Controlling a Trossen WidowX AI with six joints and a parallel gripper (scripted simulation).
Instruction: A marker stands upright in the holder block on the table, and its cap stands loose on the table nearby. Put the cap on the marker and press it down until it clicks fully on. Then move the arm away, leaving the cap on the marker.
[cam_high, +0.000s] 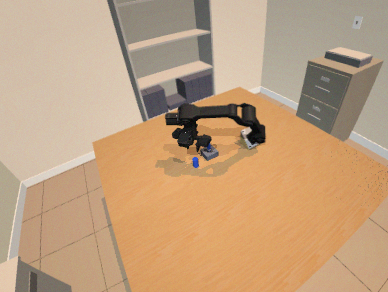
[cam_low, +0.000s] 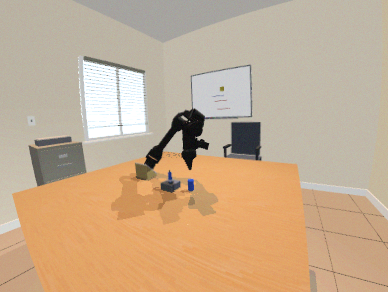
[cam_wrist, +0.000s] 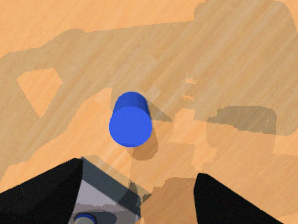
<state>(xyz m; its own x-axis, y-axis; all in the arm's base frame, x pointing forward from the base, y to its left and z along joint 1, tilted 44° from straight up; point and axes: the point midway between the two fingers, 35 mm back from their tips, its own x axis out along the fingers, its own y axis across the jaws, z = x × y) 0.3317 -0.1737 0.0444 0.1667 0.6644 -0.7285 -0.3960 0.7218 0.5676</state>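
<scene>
Now: gripper tip 90 mm above the blue cap. The rest, counted from my gripper tip: holder block 110 mm behind, 10 mm to the right, 100 mm below.
</scene>
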